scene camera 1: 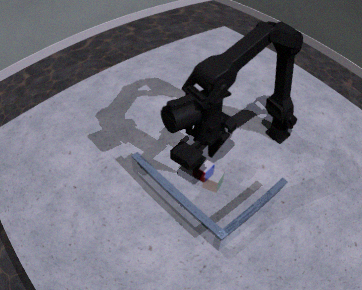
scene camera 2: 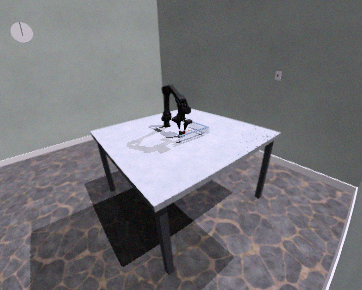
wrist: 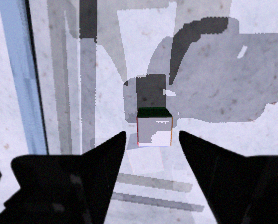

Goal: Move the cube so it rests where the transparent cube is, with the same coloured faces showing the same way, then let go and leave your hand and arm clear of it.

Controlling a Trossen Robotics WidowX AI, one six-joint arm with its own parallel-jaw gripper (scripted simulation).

Labels:
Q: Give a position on a cube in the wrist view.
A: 154,124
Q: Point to a transparent cube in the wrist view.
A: At 143,160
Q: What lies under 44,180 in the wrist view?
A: The gripper.

